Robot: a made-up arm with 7 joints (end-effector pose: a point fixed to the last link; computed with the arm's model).
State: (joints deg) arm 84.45 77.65 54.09 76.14 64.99 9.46 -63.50
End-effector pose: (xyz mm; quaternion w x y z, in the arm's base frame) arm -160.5 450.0 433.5 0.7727 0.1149 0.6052 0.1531
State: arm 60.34 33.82 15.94 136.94 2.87 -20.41 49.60
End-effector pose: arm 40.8 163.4 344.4 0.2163 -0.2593 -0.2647 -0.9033
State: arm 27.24 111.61 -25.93 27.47 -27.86 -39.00 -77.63
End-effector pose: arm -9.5 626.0 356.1 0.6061 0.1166 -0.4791 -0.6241
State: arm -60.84 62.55 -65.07 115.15 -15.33 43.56 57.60
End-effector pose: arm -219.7 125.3 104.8 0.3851 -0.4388 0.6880 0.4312
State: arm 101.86 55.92 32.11 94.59 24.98 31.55 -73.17
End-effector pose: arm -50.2 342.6 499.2 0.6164 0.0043 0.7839 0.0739
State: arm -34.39 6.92 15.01 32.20 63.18 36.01 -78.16
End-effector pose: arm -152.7 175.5 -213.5 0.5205 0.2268 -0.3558 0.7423
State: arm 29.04 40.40 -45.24 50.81 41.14 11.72 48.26
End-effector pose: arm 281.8 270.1 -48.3 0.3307 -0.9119 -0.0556 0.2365
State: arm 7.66 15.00 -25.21 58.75 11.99 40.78 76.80
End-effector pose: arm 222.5 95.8 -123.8 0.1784 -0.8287 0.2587 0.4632
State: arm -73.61 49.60 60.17 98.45 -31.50 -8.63 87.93
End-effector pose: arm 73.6 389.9 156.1 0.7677 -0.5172 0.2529 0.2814
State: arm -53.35 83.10 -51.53 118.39 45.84 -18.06 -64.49
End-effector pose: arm -135.9 214.4 128.8 0.5874 -0.6356 -0.4032 0.2973
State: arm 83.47 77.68 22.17 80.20 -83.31 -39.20 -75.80
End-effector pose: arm 29.9 441.9 476.7 0.1273 0.5429 -0.4291 -0.7106
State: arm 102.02 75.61 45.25 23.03 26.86 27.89 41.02
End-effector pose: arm -12.1 655.8 347.8 0.4319 0.6207 0.5906 0.2819
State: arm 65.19 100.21 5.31 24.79 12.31 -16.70 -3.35
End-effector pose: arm -55.9 605.4 405.3 0.2519 -0.0993 -0.9339 -0.2335
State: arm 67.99 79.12 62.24 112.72 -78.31 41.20 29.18
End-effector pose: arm -139.9 284.9 452.7 0.0597 0.3037 -0.9503 -0.0342
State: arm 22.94 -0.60 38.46 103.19 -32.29 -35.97 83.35
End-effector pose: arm 188.3 220.3 216.9 0.5207 -0.7049 -0.2063 -0.4352
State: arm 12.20 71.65 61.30 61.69 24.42 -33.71 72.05
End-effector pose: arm 38.9 536.2 390.8 0.4640 -0.5791 -0.4378 -0.5076
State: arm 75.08 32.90 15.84 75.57 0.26 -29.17 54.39
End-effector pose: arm 221.7 316.7 429.1 0.2183 -0.5272 -0.4060 -0.7138
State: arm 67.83 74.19 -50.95 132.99 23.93 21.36 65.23
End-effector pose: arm 139.9 144.2 278.8 0.5972 -0.6880 0.2173 -0.3504
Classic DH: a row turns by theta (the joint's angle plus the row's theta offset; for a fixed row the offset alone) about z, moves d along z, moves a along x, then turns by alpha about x. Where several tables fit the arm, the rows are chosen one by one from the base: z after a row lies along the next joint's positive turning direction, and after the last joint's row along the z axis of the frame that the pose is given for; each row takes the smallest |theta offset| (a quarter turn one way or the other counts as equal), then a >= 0, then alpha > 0; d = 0 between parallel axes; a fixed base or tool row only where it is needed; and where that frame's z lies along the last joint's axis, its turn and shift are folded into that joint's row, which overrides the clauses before.
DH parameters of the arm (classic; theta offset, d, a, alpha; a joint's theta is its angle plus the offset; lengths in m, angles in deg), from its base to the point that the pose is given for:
base (fixed): 0 0.268 -0.028 90
joint 1: 90 -0.119 0.027 90
joint 2: 90 -0.034 0.008 90
joint 3: -90 -0.29 0.001 -90
joint 4: 0 0.049 -0.026 90
joint 5: 0 -0.254 0.006 90
joint 6: -90 -0.001 0.026 -90
joint 7: -33.19 -0.1013 -0.0188 19.54
tool (fixed): -32.78 0.0725 0 0

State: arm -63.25 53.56 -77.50 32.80 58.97 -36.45 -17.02
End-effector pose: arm -384.3 394.9 126.2 0.7509 -0.4683 -0.0638 0.4613
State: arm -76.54 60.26 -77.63 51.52 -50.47 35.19 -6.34
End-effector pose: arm -430.8 359.7 217.6 0.5864 -0.2819 0.7513 -0.1107
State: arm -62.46 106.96 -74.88 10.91 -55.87 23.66 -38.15
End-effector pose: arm 7.6 669.7 384.5 0.4741 0.1849 0.7793 -0.3657
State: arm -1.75 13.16 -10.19 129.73 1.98 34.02 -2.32
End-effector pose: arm 101.0 60.6 195.2 0.2332 -0.8496 -0.4656 -0.0836
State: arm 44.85 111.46 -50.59 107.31 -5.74 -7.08 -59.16
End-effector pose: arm 97.0 357.1 217.3 0.4621 -0.2384 -0.5258 -0.6732
